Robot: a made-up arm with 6 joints. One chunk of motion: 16 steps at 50 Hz.
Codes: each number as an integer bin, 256 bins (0 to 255) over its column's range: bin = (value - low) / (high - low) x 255, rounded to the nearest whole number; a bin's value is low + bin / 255 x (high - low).
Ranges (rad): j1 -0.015..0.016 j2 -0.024..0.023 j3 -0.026..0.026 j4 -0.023..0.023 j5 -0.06..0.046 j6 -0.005..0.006
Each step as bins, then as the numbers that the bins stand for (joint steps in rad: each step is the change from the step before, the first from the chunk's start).
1 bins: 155 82 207 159 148 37
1 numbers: 0.00384 -0.00889 0.01621 0.00568 0.00152 -0.00340
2 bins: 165 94 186 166 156 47
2 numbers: 0.00506 -0.00667 0.01193 0.00695 0.00485 -0.00297
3 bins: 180 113 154 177 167 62
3 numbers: 0.00688 -0.00317 0.00540 0.00893 0.00942 -0.00233
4 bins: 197 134 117 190 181 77
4 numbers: 0.00895 0.00070 -0.00214 0.01127 0.01524 -0.00168
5 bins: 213 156 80 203 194 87
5 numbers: 0.01089 0.00475 -0.00969 0.01362 0.02064 -0.00125
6 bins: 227 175 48 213 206 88
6 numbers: 0.01260 0.00825 -0.01621 0.01542 0.02563 -0.00120
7 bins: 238 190 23 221 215 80
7 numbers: 0.01393 0.01102 -0.02131 0.01687 0.02937 -0.00155
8 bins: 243 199 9 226 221 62
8 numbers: 0.01454 0.01268 -0.02416 0.01777 0.03187 -0.00233
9 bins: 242 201 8 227 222 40
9 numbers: 0.01442 0.01305 -0.02437 0.01795 0.03228 -0.00327
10 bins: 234 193 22 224 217 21
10 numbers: 0.01345 0.01157 -0.02151 0.01741 0.03020 -0.00409
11 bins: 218 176 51 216 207 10
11 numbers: 0.01150 0.00844 -0.01560 0.01596 0.02605 -0.00457
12 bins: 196 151 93 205 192 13
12 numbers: 0.00883 0.00383 -0.00704 0.01398 0.01981 -0.00444
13 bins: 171 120 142 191 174 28
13 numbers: 0.00579 -0.00188 0.00296 0.01145 0.01233 -0.00379
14 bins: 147 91 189 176 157 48
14 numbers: 0.00287 -0.00723 0.01254 0.00875 0.00526 -0.00293
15 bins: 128 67 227 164 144 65
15 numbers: 0.00056 -0.01165 0.02029 0.00658 -0.00014 -0.00220
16 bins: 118 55 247 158 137 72
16 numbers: -0.00065 -0.01386 0.02437 0.00550 -0.00305 -0.00189
